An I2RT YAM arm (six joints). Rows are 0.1 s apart.
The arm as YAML. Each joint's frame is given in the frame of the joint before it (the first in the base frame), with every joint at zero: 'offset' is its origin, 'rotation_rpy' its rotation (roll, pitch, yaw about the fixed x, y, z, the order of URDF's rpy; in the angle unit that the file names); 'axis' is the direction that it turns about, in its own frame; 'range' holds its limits. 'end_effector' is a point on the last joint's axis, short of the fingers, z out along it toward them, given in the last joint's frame.
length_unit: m
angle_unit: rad
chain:
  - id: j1
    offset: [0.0, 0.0, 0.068]
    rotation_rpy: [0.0, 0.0, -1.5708]
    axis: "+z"
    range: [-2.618, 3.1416]
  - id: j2
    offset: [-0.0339, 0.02, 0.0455]
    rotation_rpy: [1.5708, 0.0, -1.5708]
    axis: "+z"
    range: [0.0, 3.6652]
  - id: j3
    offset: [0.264, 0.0, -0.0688]
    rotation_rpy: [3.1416, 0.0, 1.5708]
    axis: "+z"
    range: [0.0, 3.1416]
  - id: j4
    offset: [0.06, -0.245, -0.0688]
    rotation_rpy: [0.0, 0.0, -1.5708]
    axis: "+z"
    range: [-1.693, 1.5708]
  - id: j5
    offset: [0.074, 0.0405, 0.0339]
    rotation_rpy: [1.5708, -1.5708, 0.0]
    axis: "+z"
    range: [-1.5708, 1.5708]
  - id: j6
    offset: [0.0, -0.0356, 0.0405]
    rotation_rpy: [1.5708, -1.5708, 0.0]
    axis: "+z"
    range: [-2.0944, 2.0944]
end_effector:
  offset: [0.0, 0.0, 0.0]
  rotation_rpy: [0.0, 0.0, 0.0]
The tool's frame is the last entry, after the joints.
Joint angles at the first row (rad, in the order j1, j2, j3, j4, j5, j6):
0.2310 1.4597 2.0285 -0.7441 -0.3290 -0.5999
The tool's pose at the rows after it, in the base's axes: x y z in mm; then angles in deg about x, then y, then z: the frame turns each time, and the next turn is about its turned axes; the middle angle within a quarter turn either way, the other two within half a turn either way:
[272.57 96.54 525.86 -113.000 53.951 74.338]
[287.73 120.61 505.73 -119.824 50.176 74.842]
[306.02 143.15 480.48 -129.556 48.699 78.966]
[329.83 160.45 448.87 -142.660 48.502 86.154]
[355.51 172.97 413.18 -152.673 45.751 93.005]
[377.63 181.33 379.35 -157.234 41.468 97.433]
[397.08 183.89 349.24 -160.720 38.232 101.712]
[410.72 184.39 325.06 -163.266 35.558 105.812]
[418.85 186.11 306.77 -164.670 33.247 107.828]
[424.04 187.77 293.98 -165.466 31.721 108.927]
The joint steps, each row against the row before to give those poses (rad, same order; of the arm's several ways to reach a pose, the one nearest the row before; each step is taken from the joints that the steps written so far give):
0.0759 0.0431 0.0000 -0.0229 0.0534 -0.0709
0.0626 0.0588 0.0000 -0.0343 0.0324 -0.0920
0.0515 0.0705 0.0000 -0.0347 0.0851 -0.0591
0.0282 0.0859 0.0000 -0.0297 0.1213 -0.0442
0.0061 0.0938 0.0000 -0.0199 0.0641 -0.0058
-0.0053 0.0855 0.0000 -0.0088 -0.0004 0.0214
-0.0142 0.0740 0.0000 0.0016 -0.0008 0.0275
-0.0118 0.0568 0.0000 -0.0012 -0.0003 0.0374
-0.0042 0.0416 0.0000 -0.0034 -0.0043 0.0190
-0.0015 0.0290 0.0000 0.0000 -0.0030 0.0111

